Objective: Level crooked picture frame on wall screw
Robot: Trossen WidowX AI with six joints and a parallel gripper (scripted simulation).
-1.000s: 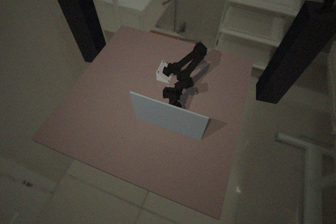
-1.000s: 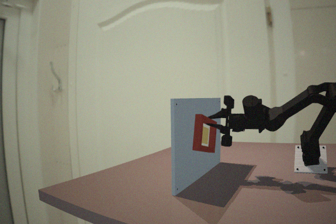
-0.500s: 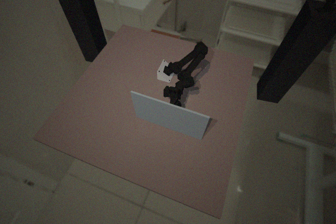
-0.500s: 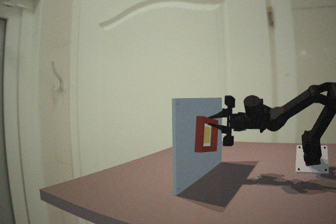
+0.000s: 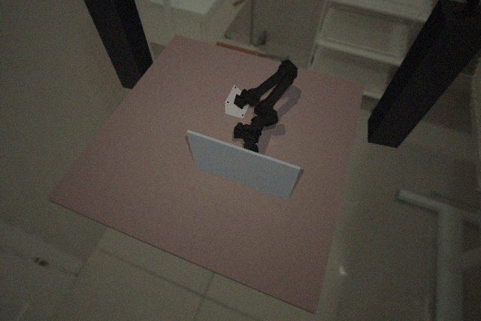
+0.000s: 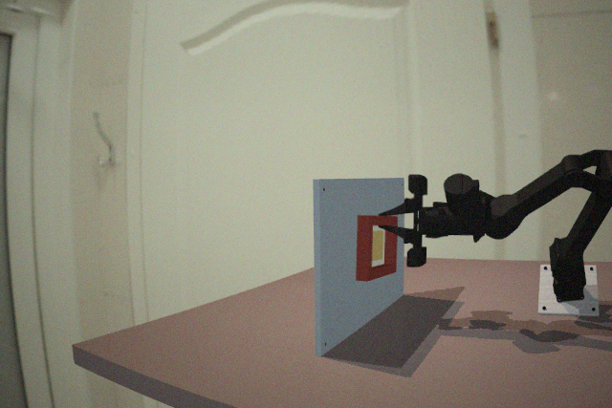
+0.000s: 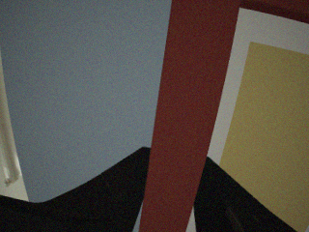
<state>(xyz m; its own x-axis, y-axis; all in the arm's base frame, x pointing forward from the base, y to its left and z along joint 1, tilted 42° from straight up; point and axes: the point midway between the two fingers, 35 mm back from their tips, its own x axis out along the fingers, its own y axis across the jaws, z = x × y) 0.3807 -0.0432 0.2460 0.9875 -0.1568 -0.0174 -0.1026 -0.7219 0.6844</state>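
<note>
Now: the red picture frame 10 mm ahead of my gripper tip, 10 mm to the left of it and 50 mm below it. Round my gripper tip: wall panel: 20 mm ahead, 10 mm to the right, 70 mm below.
</note>
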